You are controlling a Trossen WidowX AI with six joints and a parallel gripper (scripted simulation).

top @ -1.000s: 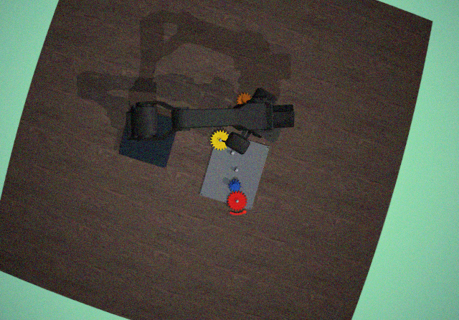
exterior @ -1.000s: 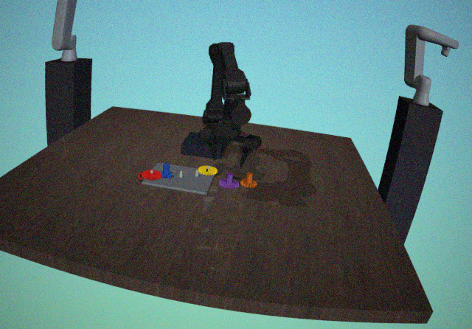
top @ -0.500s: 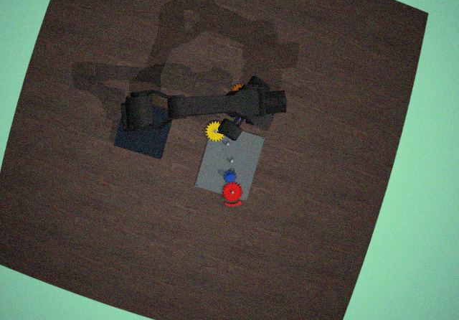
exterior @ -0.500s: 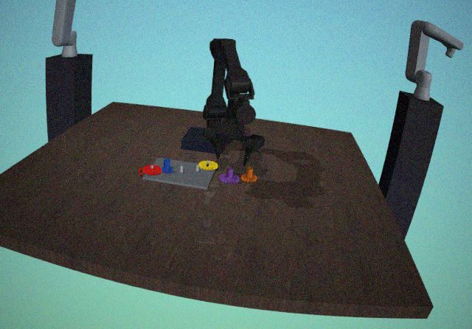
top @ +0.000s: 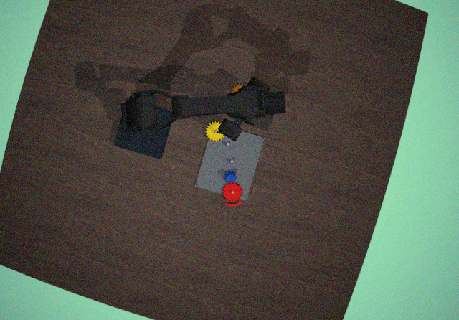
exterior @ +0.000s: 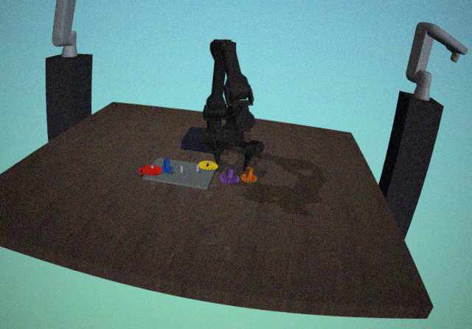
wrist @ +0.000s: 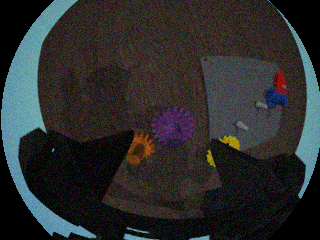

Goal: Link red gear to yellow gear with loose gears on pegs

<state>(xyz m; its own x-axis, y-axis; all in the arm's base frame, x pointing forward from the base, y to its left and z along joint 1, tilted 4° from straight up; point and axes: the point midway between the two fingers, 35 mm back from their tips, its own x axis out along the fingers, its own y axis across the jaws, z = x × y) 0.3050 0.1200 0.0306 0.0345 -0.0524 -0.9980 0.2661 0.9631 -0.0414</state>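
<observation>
Right now my gripper tip is 3 cm above the purple gear. Round my gripper tip: yellow gear (8 cm to the right, 6 cm behind, 3 cm below); blue gear (21 cm to the right, 3 cm ahead, 2 cm below); orange gear (6 cm to the left, 3 cm below, 3 cm behind).
</observation>
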